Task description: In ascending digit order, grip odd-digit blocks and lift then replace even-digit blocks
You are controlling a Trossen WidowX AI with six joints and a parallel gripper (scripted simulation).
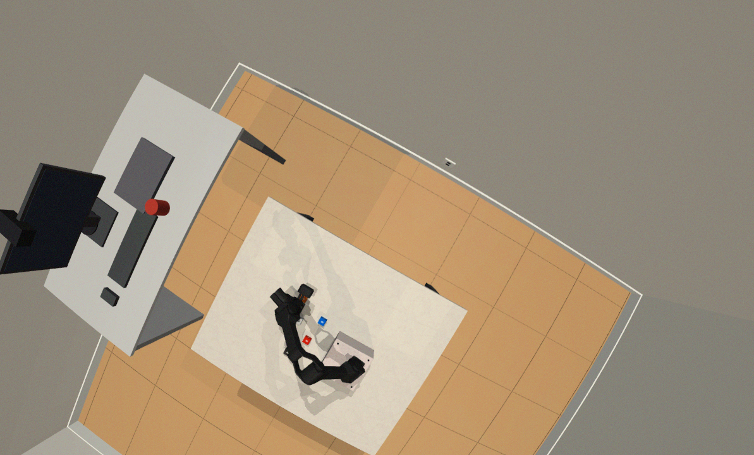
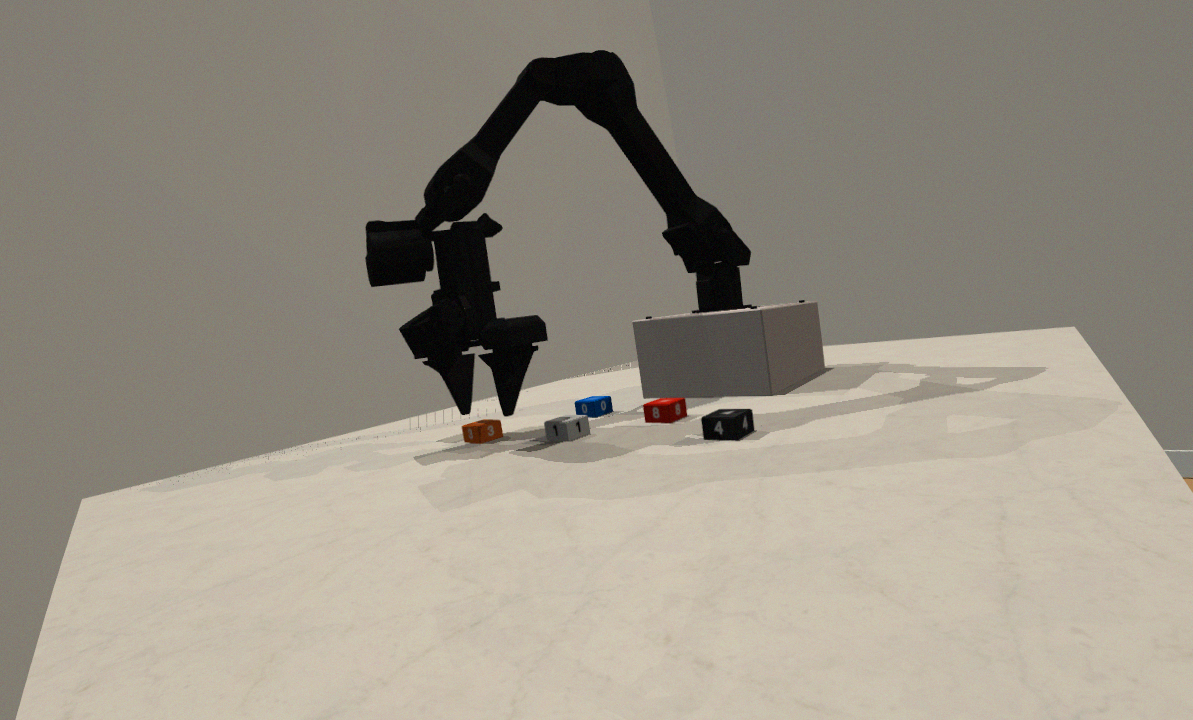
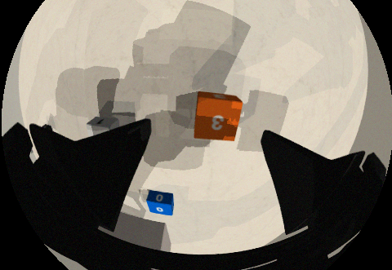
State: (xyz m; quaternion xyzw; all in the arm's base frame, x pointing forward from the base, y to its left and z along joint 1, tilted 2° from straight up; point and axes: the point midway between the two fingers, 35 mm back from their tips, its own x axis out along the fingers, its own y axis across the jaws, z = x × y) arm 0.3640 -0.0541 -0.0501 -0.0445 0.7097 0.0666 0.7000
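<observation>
My gripper tip is 20 mm above the orange block, 10 mm to the left of it and 10 mm short of it. Also, from my gripper tip: blue block (130 mm behind, 20 mm to the left, 20 mm below); white block (100 mm to the left, 40 mm behind, 20 mm below); red block (150 mm to the left, 130 mm behind, 20 mm below).
</observation>
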